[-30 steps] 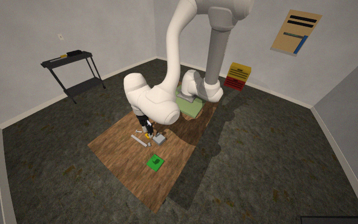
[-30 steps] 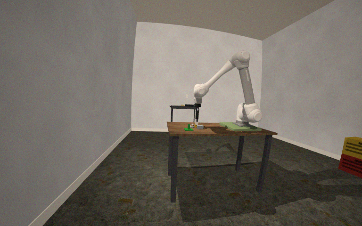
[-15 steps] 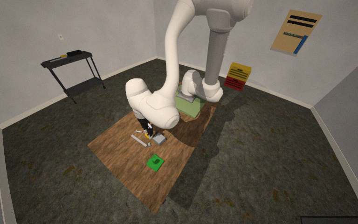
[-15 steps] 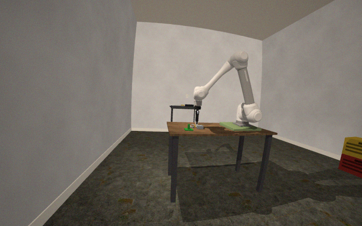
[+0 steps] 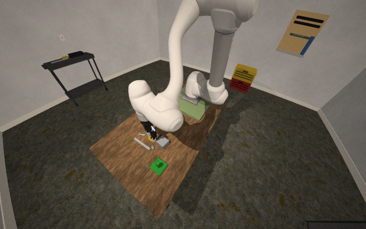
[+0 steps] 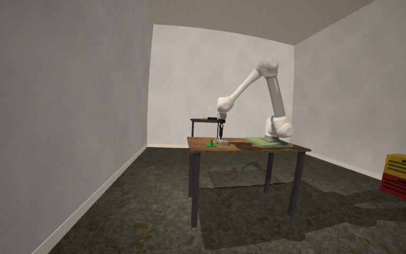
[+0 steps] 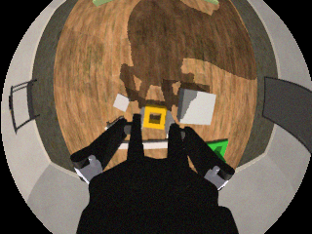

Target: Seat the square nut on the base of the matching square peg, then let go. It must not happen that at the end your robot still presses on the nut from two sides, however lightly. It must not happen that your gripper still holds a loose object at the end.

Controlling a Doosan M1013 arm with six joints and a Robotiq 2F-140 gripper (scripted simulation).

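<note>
My gripper is now 70 mm short of the long grey bar, 30 mm to the left of it and 30 mm above it. The rest, counted from my hand: grey block: 80 mm to the left, 20 mm below, 20 mm behind; then small bolt: 100 mm to the right, 30 mm below, 20 mm ahead.
</note>
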